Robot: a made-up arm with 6 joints.
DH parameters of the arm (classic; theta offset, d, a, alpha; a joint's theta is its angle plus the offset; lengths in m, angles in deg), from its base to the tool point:
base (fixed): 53.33 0 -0.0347 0
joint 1: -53.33 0.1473 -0.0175 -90
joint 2: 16.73 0 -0.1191 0
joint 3: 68.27 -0.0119 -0.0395 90
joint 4: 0 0.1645 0.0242 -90
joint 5: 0 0.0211 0.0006 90
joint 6: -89.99 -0.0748 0.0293 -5
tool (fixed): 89.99 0.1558 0 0
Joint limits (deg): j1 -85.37..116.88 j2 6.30..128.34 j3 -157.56..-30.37 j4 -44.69..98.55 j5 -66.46..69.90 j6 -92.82..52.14
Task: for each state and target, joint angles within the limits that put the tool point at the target. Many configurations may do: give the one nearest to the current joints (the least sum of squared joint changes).
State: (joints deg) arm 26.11 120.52 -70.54 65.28 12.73 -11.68
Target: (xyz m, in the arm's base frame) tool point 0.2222 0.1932 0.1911
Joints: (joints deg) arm 38.00 128.34 -110.11 87.08 -5.17 11.94
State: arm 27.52 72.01 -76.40 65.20 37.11 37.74
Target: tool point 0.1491 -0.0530 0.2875
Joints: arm -24.81 58.85 -69.80 38.05 38.74 28.89
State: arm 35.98 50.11 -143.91 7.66 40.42 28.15
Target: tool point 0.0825 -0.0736 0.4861
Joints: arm -6.39 86.63 -149.83 -22.44 3.74 18.62
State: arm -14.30 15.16 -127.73 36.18 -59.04 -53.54
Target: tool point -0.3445 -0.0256 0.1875
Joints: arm -9.55 6.43 -157.56 43.31 -66.46 -77.97
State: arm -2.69 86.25 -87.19 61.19 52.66 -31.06
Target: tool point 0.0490 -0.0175 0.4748
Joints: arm -16.29 59.18 -116.32 57.60 28.38 -40.36
